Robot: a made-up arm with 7 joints. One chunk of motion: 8 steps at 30 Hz.
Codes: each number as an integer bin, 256 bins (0 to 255) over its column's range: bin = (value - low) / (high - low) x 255, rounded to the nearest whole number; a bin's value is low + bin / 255 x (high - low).
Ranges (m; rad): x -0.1..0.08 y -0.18..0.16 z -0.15..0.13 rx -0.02..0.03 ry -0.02..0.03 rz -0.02..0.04
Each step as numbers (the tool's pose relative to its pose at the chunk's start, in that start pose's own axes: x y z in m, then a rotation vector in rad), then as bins.
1 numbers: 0.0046 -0.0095 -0.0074 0.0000 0.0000 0.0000
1 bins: 148 128 130 102 102 85
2 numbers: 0.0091 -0.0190 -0.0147 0.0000 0.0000 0.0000
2 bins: 155 121 123 102 102 85
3 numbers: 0.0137 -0.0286 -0.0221 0.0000 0.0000 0.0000
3 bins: 161 114 116 102 102 85
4 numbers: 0.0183 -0.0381 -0.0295 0.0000 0.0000 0.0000
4 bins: 168 106 110 102 102 85
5 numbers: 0.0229 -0.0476 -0.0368 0.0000 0.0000 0.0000
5 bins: 174 99 103 102 102 85
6 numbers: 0.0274 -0.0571 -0.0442 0.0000 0.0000 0.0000
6 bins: 180 92 96 102 102 85
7 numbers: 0.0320 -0.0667 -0.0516 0.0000 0.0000 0.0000
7 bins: 187 85 90 102 102 85
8 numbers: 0.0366 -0.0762 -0.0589 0.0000 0.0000 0.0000
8 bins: 194 78 83 102 102 85
